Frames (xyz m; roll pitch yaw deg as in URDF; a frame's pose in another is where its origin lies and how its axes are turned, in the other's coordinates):
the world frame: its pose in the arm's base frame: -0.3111 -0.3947 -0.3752 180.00 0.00 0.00
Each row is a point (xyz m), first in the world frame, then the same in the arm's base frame.
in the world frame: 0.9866 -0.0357 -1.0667
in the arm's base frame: 0.6755 -0.3590 0.6915
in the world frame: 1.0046 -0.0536 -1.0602
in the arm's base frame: 0.6935 -0.3411 0.6850
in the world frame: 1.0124 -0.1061 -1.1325
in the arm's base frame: 0.7013 -0.2886 0.7573
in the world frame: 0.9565 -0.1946 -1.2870
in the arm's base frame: 0.6454 -0.2001 0.9118
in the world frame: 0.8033 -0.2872 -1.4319
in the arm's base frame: 0.4922 -0.1075 1.0567
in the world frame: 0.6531 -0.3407 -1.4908
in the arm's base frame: 0.3420 -0.0540 1.1156
